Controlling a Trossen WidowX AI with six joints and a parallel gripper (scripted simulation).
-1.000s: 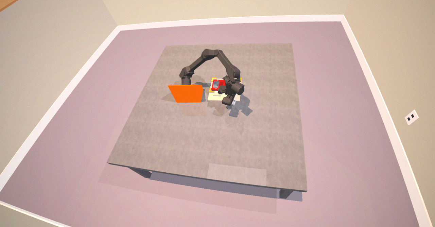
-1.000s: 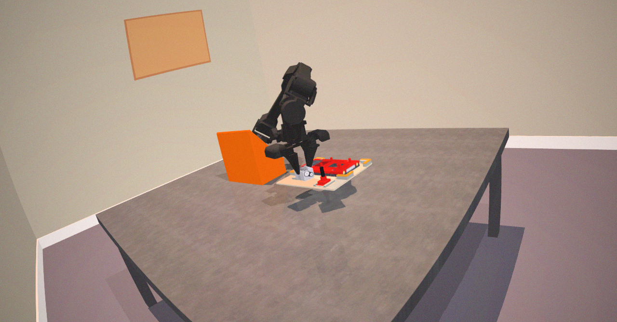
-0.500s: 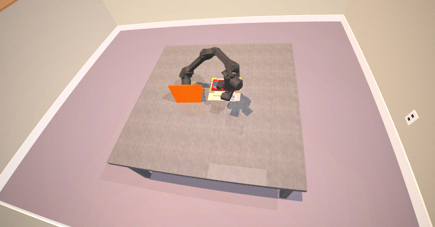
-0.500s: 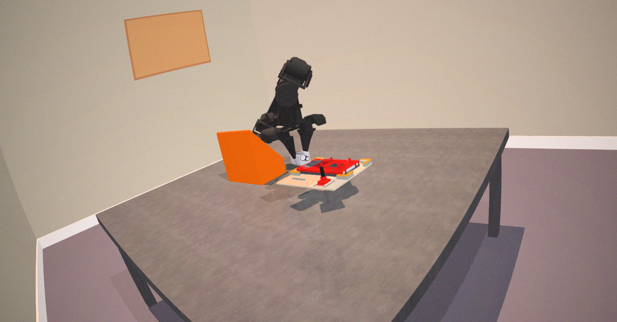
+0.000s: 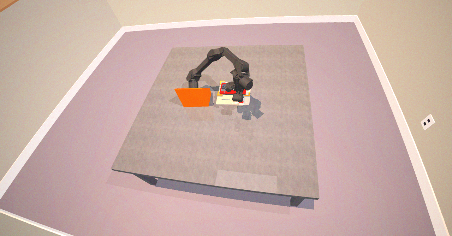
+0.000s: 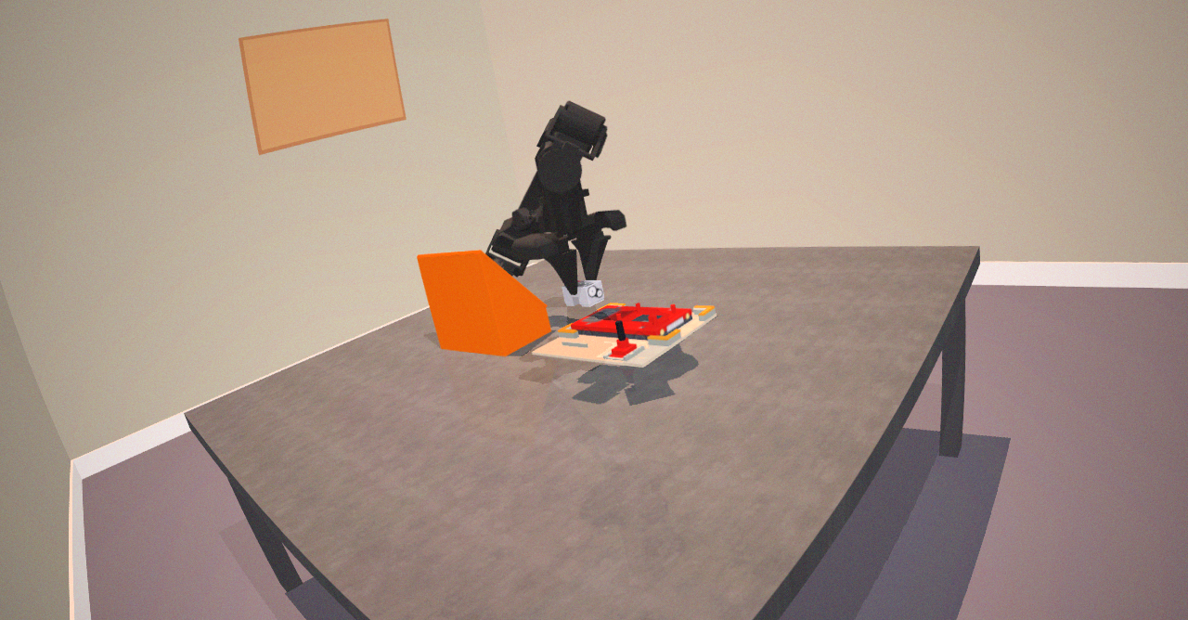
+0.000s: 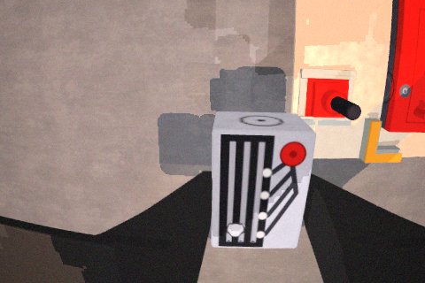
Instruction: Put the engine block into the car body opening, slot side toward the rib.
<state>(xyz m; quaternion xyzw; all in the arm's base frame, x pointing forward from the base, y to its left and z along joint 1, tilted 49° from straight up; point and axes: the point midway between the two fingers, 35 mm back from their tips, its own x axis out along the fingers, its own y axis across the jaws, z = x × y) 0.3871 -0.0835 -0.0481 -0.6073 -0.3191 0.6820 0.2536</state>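
Now: the pale plate 8 cm behind my gripper tip, 17 cm to the left of it and 13 cm below it. From my gripper tip the other things lie so: engine block (1 cm below).
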